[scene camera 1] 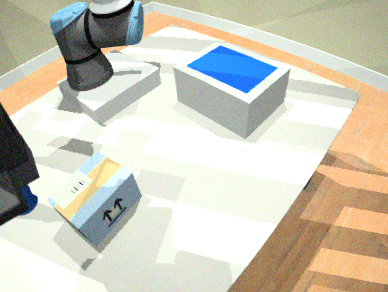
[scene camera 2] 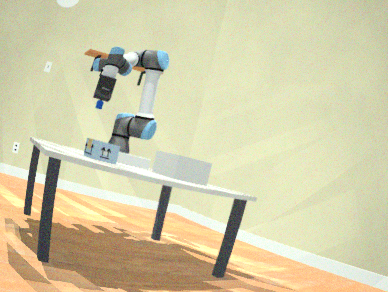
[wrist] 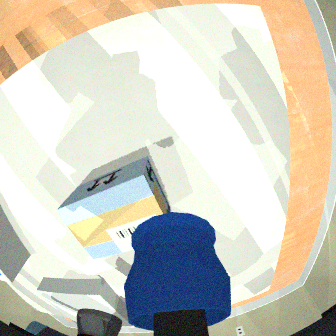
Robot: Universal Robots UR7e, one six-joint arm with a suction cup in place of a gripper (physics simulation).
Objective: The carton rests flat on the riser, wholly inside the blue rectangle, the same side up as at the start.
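Places are measured from the arm's base along level axes (x back, y down, z right), in centimetres.
Pixels of known places: hand, tool point: (scene camera 2: 98,108) (wrist: 173,244); arm's base, link origin: (scene camera 1: 91,77) (wrist: 99,317).
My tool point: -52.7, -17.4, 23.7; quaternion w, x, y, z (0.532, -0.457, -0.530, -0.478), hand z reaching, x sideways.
Observation:
For each thing: its top centre in the pictures, then the offset to it from my tool point, as dx, dy, dz. Level surfaces: height alone.
- carton, top centre: (wrist: 112,225) (scene camera 1: 88,186) (scene camera 2: 103,141) +9.7, +14.3, -7.7
- riser, top centre: (scene camera 1: 231,66) (scene camera 2: 183,156) +18.9, +11.3, -53.6
- blue rectangle, top centre: (scene camera 1: 231,66) +18.9, +11.3, -53.6
- white table, surface height: dy +23.3
The carton (scene camera 1: 112,205) (scene camera 2: 101,151) (wrist: 112,212) stands flat on the table, away from the riser. It is light blue with a yellow band and a barcode label on top; the double arrows on its side point up. My suction gripper (scene camera 1: 28,201) (scene camera 2: 99,105) (wrist: 174,225), a dark blue cup, is open and holds nothing. It hangs well above the table, apart from the carton, and hides a corner of it in the wrist view. The riser (scene camera 1: 212,102) (scene camera 2: 182,168) is a pale grey block at the back right in scene camera 1, with the blue rectangle (scene camera 1: 232,67) bare on top.
The arm's base stands on a low grey plinth (scene camera 1: 132,92) (scene camera 2: 134,161), left of the riser in scene camera 1. The white table (scene camera 1: 200,210) (scene camera 2: 235,194) has its edge beyond the riser. A wooden shelf (scene camera 2: 94,53) hangs on the wall behind the arm.

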